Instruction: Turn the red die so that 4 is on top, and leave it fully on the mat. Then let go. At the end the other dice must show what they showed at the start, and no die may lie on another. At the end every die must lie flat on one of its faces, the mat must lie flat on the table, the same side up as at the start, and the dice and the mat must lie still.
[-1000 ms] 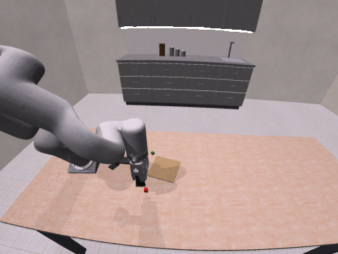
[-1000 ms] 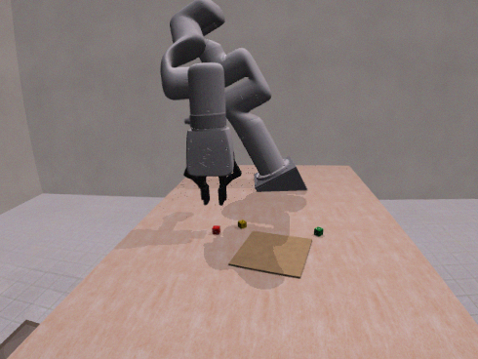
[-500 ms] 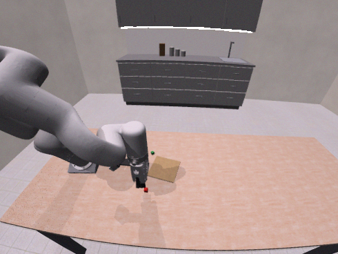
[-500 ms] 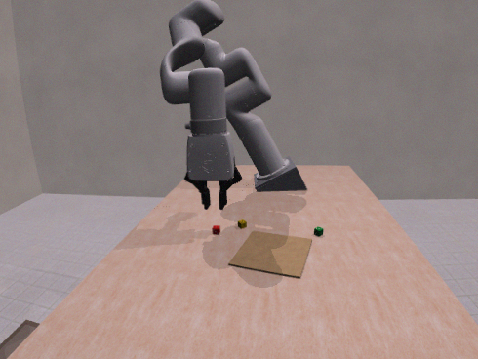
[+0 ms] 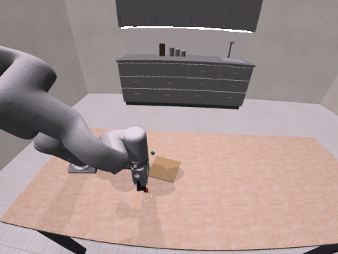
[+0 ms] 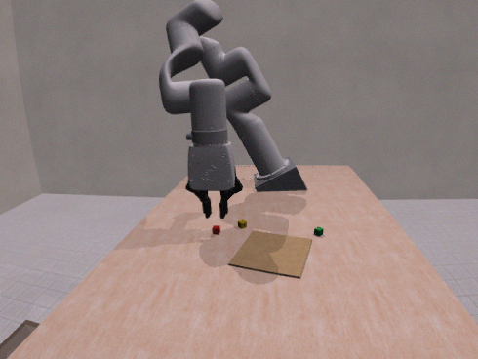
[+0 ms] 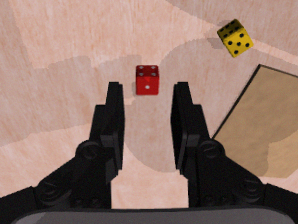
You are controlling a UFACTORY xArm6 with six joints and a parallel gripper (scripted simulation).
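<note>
Right now my hand is 50 mm above the red die and 10 mm short of it. From my hand the other things lie so: green die (240 mm to the left, 50 mm below, 10 mm behind); then yellow die (60 mm to the left, 50 mm below, 30 mm behind); then mat (140 mm to the left, 70 mm ahead, 60 mm below).
</note>
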